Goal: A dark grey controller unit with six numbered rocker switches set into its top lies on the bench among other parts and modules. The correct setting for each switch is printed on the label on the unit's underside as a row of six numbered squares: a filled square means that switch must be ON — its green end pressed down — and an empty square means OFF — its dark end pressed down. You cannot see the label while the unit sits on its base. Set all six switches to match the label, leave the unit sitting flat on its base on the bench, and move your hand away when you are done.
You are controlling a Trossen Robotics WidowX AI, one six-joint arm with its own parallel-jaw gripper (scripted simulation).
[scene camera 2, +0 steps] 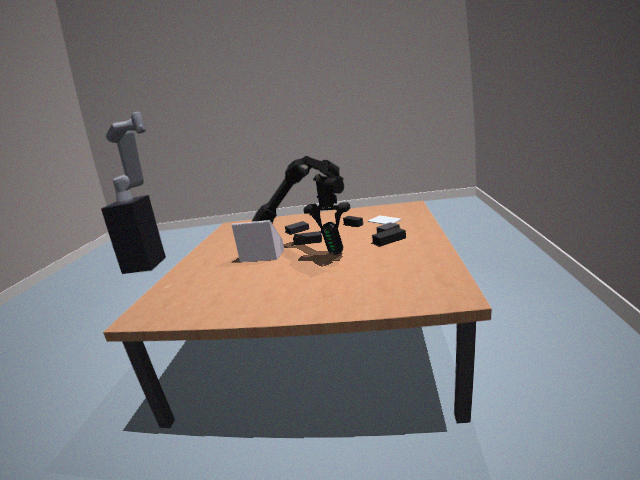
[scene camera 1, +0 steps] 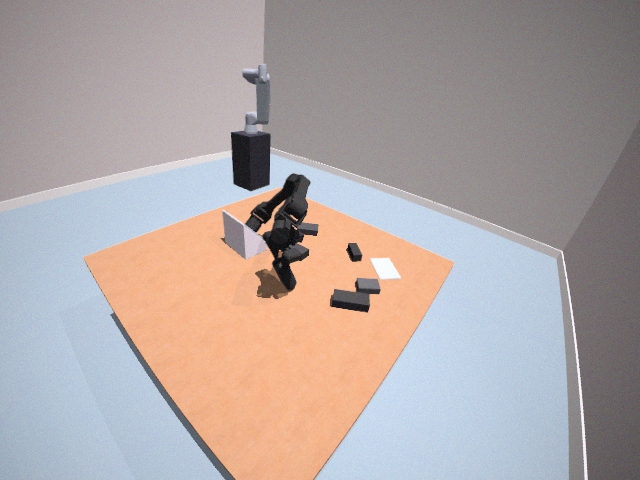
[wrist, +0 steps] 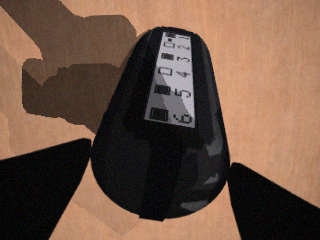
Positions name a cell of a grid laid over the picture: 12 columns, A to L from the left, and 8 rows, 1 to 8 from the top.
Labels:
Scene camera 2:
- my gripper: G4
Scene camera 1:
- my gripper: F5
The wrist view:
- my gripper: G6

